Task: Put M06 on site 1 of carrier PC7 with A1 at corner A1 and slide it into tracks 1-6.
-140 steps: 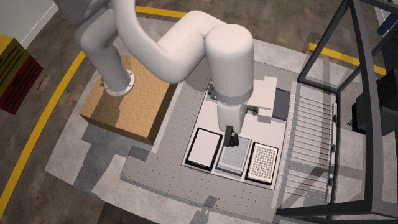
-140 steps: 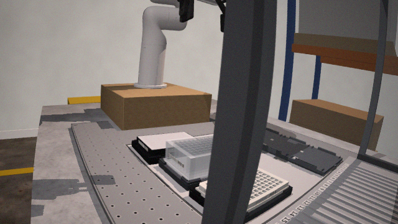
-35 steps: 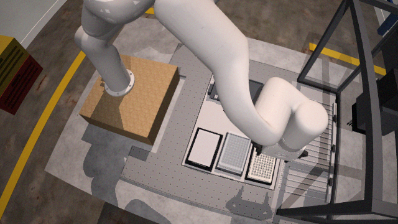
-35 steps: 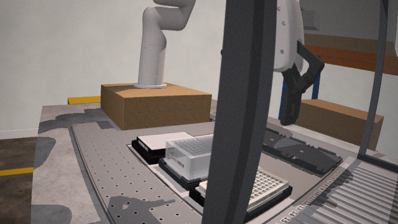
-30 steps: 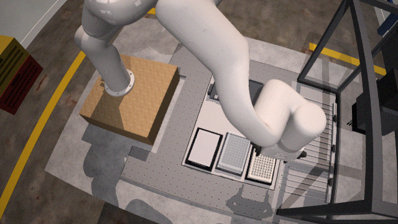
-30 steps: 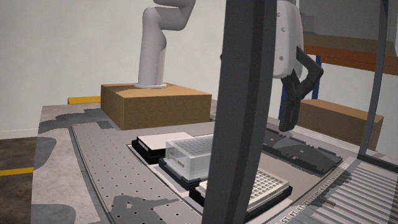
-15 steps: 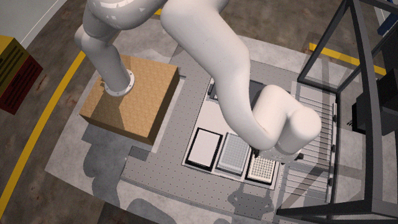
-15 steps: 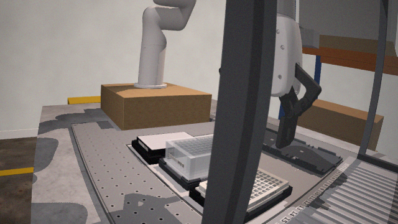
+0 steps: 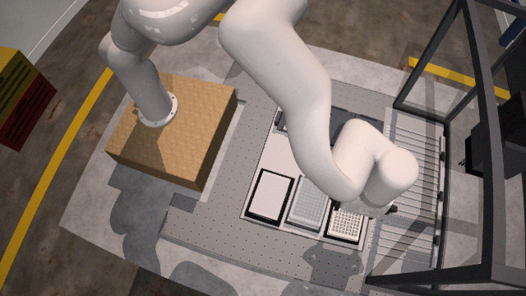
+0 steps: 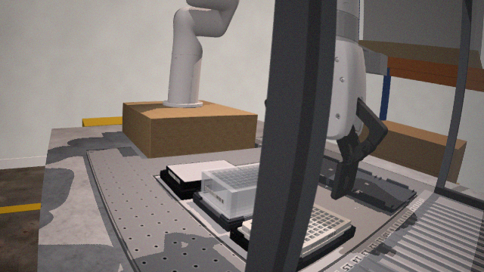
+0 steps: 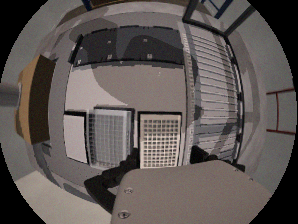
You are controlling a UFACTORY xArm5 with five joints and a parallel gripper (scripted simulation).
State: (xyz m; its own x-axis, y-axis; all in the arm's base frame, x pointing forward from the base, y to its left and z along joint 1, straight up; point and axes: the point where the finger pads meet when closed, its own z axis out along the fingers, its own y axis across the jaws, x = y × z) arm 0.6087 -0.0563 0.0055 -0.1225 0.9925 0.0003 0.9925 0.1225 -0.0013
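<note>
The white 96-well plate M06 lies 7 cm below my hand. The rest, counted from my hand: plate nest S3: 8 cm below; carrier PC7: 25 cm to the left, 13 cm behind, 7 cm below.
</note>
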